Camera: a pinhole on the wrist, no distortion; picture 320 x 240 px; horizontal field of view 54.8 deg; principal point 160.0 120.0 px. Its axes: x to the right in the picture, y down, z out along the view. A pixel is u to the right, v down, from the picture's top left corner.
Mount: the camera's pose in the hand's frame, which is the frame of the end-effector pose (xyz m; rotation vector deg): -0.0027 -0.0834 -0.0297 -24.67 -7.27 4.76
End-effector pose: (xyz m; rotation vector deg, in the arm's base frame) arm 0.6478 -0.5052 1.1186 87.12 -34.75 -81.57
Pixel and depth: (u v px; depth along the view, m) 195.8 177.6 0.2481
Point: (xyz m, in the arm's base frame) 0.4919 -0.5753 1.1986
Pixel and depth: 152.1 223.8 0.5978
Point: 0.3040 -0.6845 1.5163
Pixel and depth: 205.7 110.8 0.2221
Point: 0.4810 -0.5583 1.1431
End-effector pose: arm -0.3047 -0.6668 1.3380 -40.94 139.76 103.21
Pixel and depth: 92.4 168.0 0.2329
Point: -0.2801 -0.4823 1.3458
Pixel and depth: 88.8 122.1 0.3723
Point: -0.2753 -0.3351 1.3363
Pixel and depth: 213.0 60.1 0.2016
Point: -0.3395 -0.5192 1.2504
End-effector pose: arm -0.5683 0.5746 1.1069 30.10 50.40 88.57
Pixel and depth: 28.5 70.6 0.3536
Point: -0.3047 0.4514 1.3138
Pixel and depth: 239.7 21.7 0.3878
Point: -0.2715 0.7111 1.3127
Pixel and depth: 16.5 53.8 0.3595
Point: -0.2814 0.4385 1.3098
